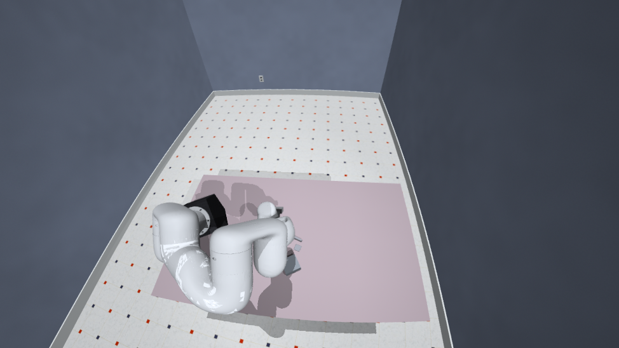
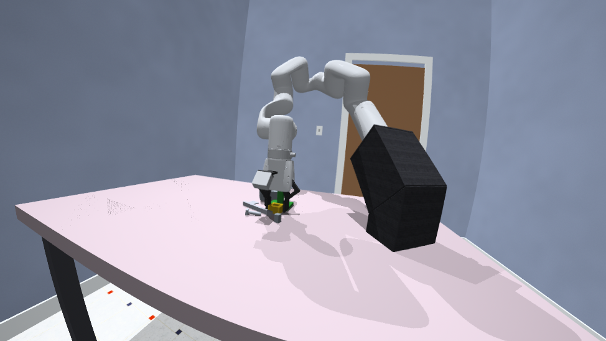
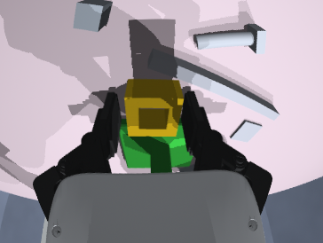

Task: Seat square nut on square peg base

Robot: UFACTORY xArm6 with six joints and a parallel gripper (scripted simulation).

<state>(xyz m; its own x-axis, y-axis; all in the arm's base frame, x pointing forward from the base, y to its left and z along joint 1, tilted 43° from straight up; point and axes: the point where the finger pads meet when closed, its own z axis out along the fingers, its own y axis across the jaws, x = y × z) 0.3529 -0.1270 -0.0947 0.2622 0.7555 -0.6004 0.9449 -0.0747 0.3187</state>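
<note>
My hand is 7 cm short of the long bar and 2 cm above it. Round my hand: small plate (9 cm ahead, 7 cm to the right, 2 cm below); bolt (8 cm ahead, 4 cm to the left, 2 cm below); grey block (5 cm ahead, 15 cm to the right, 1 cm below).
</note>
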